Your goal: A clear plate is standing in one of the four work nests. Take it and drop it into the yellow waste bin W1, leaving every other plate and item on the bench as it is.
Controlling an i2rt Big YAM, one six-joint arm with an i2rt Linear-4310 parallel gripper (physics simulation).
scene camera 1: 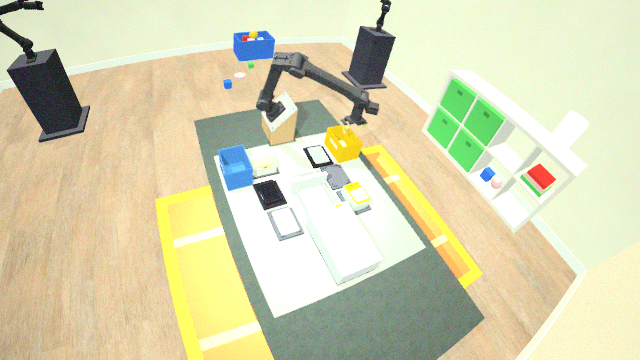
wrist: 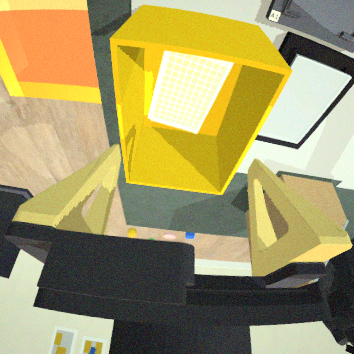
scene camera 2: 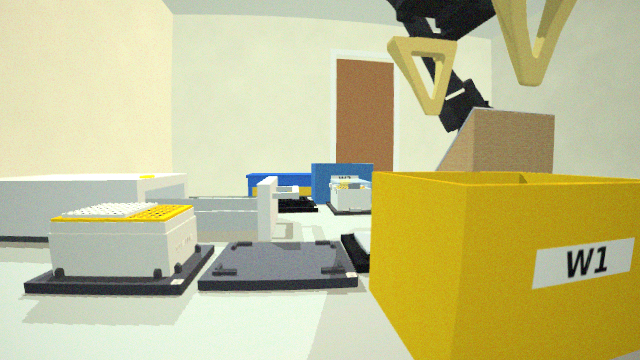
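Pixels of known places: gripper, between the fingertips: (scene camera 1: 350,132) (wrist: 186,156) (scene camera 2: 470,103); arm's base, origin of its link: (scene camera 1: 276,112) (scene camera 2: 486,151).
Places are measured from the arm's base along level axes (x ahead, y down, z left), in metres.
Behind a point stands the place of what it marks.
Observation:
The clear plate (wrist: 191,92) @(x 0.263, y 0.137, z 0.318 m) lies inside the yellow waste bin W1 (scene camera 1: 349,151) @(x 0.356, y 0.076, z 0.312 m) (scene camera 2: 417,250) @(x 0.356, y 0.079, z 0.349 m) (wrist: 200,47) @(x 0.356, y 0.038, z 0.327 m), at its bottom; its grid of wells shows in the wrist view. My gripper (scene camera 2: 482,97) @(x 0.303, y -0.020, z 0.326 m) (wrist: 186,156) @(x 0.303, y -0.020, z 0.326 m) is open and empty, with its fingers wide apart above the bin. In scene camera 2 both fingertips are higher than the bin's rim. The dark work nest A1 (scene camera 1: 335,176) @(x 0.452, y 0.142, z 0.184 m) (scene camera 2: 280,265) @(x 0.448, y 0.141, z 0.216 m) (wrist: 320,17) @(x 0.386, y 0.142, z 0.198 m) beside the bin holds no plate.
A white box with a yellow rack (scene camera 1: 357,195) @(x 0.646, y 0.076, z 0.187 m) (scene camera 2: 122,240) @(x 0.607, y 0.103, z 0.242 m) stands on a neighbouring nest. A black-framed plate holder (scene camera 1: 318,156) @(x 0.292, y 0.134, z 0.158 m) (wrist: 310,95) @(x 0.298, y 0.134, z 0.159 m) is beside the bin. A blue bin (scene camera 1: 240,175) @(x 0.363, y 0.061, z -0.310 m) (scene camera 2: 325,175) @(x 0.332, y 0.068, z -0.247 m) and a long white machine (scene camera 1: 345,245) @(x 0.875, y 0.051, z -0.018 m) stand farther off.

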